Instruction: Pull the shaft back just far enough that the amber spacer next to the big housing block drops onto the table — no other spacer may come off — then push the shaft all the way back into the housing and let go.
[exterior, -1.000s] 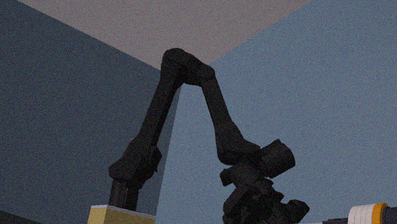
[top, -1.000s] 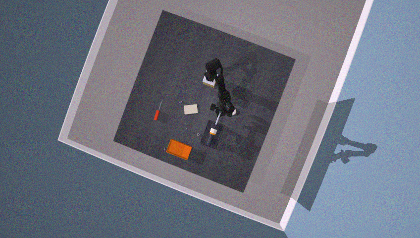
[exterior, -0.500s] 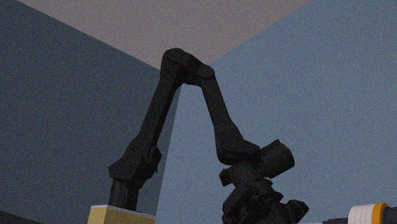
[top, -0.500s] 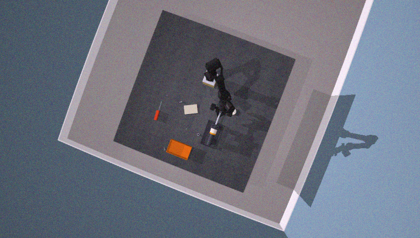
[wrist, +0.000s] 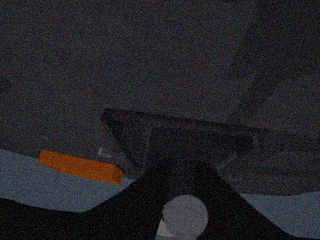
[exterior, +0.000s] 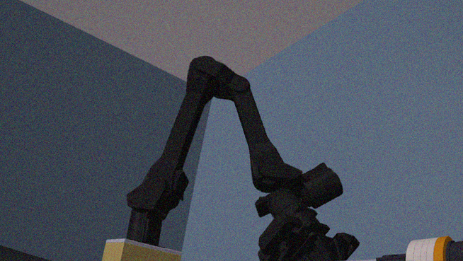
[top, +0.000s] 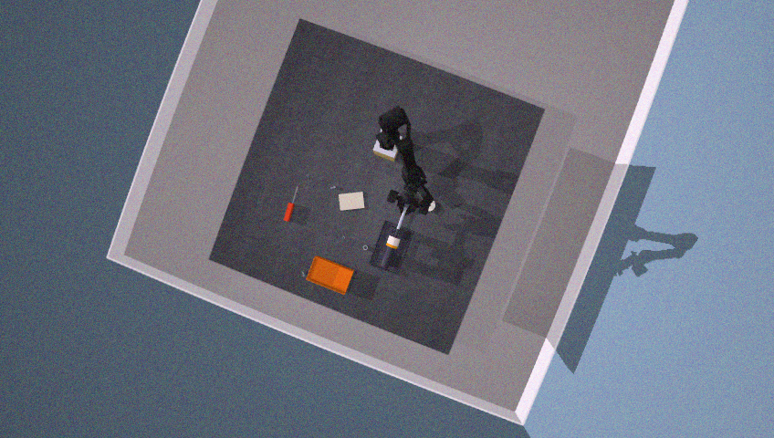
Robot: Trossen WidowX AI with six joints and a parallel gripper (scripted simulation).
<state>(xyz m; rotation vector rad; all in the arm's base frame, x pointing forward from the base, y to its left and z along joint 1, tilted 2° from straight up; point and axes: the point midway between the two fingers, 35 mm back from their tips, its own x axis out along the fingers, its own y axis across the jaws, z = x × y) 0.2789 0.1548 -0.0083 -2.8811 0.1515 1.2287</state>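
My gripper tip is 7 cm short of the pale grey shaft, 1 cm to the left of it and 2 cm below it. From my gripper tip the other things lie so: dark support block 18 cm ahead, 2 cm to the right, 1 cm below; then white ring 8 cm behind, 11 cm to the left, 5 cm below; then amber spacer 15 cm ahead, 1 cm to the right, 2 cm above.
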